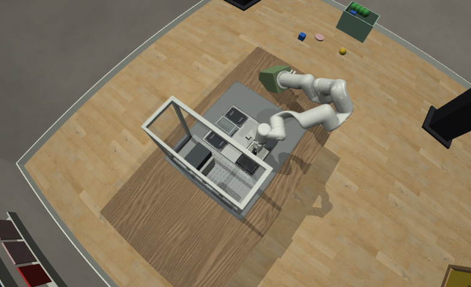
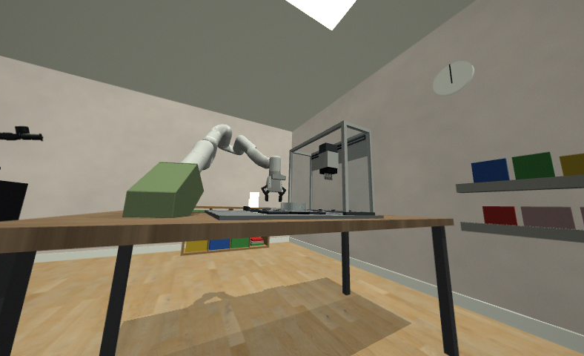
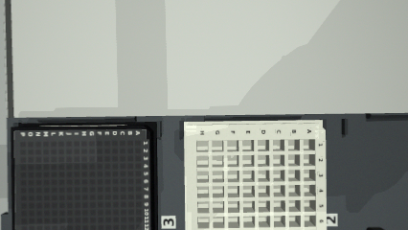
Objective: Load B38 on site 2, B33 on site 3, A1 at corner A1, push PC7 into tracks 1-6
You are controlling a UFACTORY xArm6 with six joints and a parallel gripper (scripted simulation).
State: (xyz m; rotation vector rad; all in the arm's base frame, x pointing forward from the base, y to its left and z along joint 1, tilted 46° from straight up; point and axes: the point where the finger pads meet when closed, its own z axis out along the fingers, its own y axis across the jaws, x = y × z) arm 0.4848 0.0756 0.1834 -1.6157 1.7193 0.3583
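My hand is 5 cm above the white 96-well plate. The rest, counted from my hand: deep-well block: 27 cm to the right, 4 cm below, 1 cm ahead; then dark 384-well plate: 10 cm ahead, 5 cm below, 1 cm to the left; then dark plate carrier: 6 cm below, 1 cm behind.
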